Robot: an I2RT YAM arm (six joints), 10 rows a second.
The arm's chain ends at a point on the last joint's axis. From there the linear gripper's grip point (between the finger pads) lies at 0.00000 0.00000 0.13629 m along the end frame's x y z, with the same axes.
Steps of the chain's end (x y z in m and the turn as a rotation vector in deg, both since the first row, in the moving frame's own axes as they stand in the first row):
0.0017 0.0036 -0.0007 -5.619 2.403 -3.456
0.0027 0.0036 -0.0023 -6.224 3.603 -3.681
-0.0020 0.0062 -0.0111 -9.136 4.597 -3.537
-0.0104 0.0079 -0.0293 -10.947 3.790 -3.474
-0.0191 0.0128 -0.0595 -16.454 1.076 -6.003
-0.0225 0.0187 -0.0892 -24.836 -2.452 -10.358
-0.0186 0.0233 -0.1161 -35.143 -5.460 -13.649
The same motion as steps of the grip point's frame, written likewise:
0.0078 0.0168 -0.0015 -5.619 2.403 -3.456
0.0117 0.0181 -0.0034 -6.224 3.603 -3.681
0.0095 0.0275 -0.0133 -9.136 4.597 -3.537
-0.0007 0.0335 -0.0321 -10.947 3.790 -3.474
-0.0145 0.0512 -0.0651 -16.454 1.076 -6.003
-0.0229 0.0761 -0.1019 -24.836 -2.452 -10.358
-0.0211 0.1024 -0.1414 -35.143 -5.460 -13.649

